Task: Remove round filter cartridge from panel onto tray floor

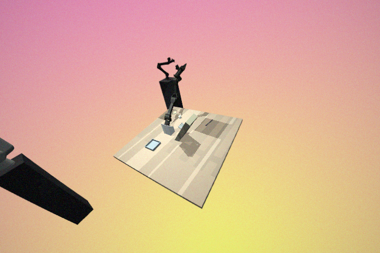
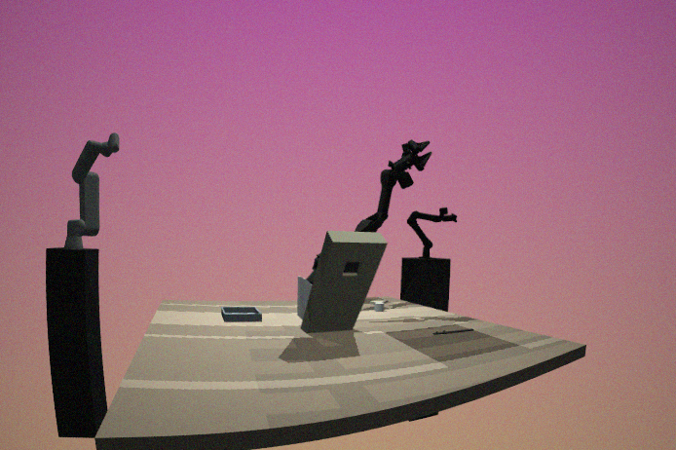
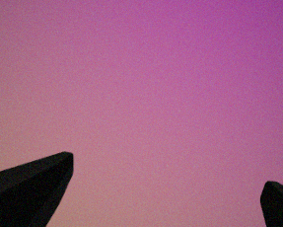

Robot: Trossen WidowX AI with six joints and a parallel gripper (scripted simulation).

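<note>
Now: gripper tip 290 mm short of the filter cartridge, 520 mm to the left of it and 510 mm above it. Round my gripper tip: tray: 100 mm behind, 830 mm to the right, 770 mm below.
</note>
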